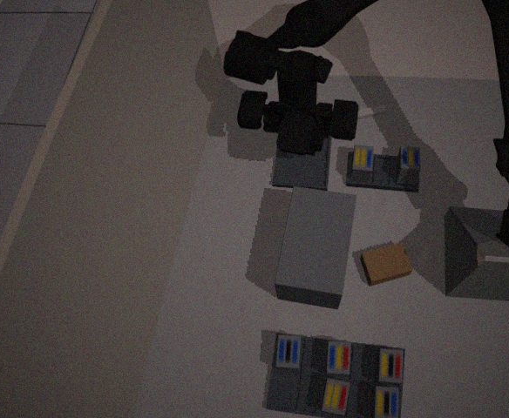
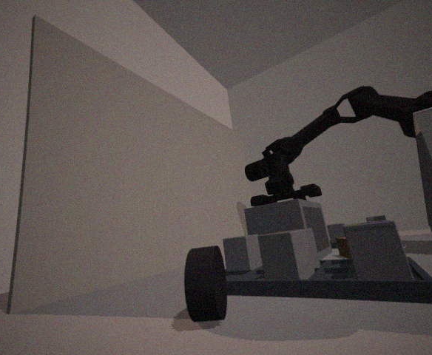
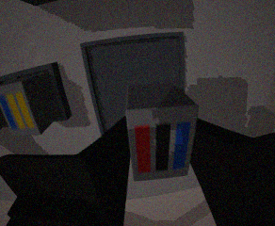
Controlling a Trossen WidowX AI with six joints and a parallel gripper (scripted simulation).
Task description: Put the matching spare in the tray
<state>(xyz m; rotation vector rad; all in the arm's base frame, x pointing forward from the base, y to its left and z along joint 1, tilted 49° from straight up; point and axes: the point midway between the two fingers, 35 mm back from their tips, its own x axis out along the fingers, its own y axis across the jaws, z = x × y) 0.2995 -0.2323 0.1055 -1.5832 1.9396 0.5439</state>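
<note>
The dark grey tray is 1 cm behind my gripper tip and 5 cm below it. Round my gripper tip: box (14 cm behind, 21 cm to the left, 4 cm below); then tall flat panel (22 cm ahead, 15 cm to the left, 17 cm above); then spare block (2 cm above).
</note>
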